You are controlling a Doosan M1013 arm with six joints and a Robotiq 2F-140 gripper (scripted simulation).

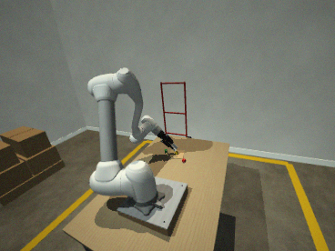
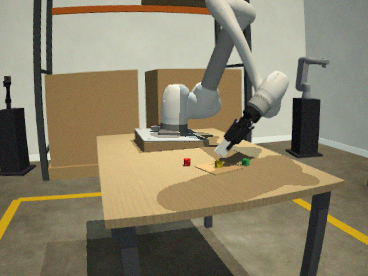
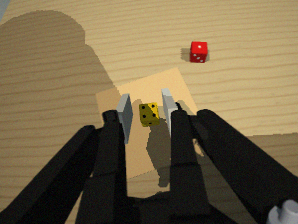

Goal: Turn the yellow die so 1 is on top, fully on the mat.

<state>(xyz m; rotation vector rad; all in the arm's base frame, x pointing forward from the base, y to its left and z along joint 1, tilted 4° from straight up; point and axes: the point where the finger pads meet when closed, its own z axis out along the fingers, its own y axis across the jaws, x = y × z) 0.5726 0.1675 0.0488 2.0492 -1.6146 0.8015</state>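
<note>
Now: the yellow die 6 cm below my hand, 2 cm to the right of it and 1 cm ahead of it. Round my hand: green die 10 cm to the left, 7 cm below, 1 cm behind; tan mat 8 cm below, 2 cm to the right, 1 cm ahead; red die 14 cm to the right, 7 cm below, 6 cm behind.
</note>
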